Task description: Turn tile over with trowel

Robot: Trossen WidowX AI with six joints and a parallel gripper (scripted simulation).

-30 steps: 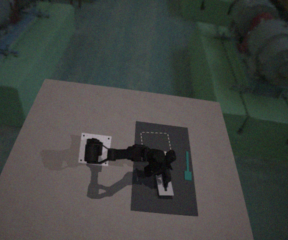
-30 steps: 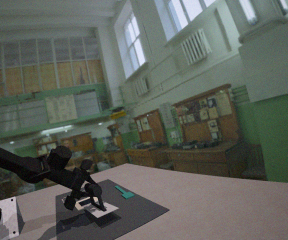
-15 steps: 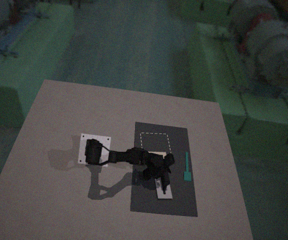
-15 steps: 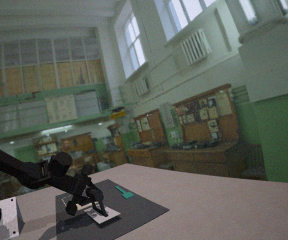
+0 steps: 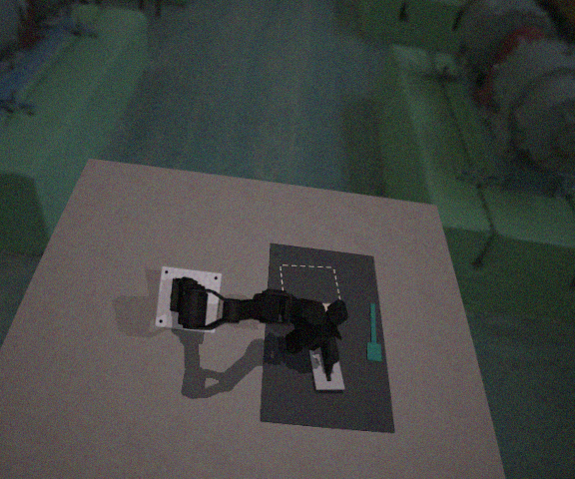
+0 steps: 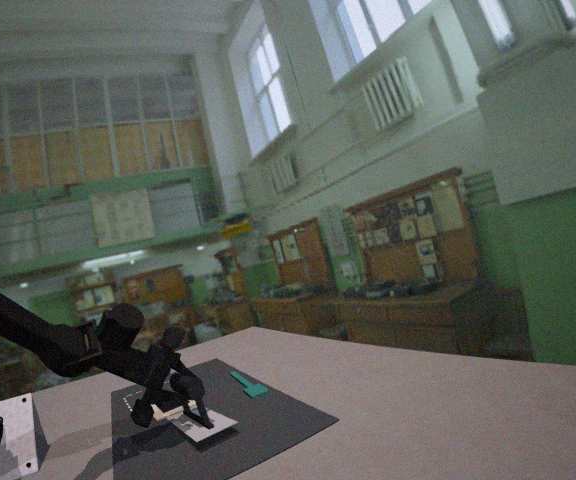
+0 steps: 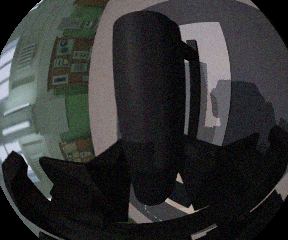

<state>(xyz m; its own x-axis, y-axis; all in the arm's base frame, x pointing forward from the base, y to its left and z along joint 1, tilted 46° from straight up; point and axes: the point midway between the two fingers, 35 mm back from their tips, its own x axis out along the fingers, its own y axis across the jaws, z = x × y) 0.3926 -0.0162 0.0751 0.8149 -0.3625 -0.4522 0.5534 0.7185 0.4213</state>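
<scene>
My gripper tip is 5 cm past the tile, 12 cm to the right of it and 5 cm above it. From my gripper tip the other things lie so: teal trowel 12 cm ahead, 8 cm to the left, 5 cm below.
</scene>
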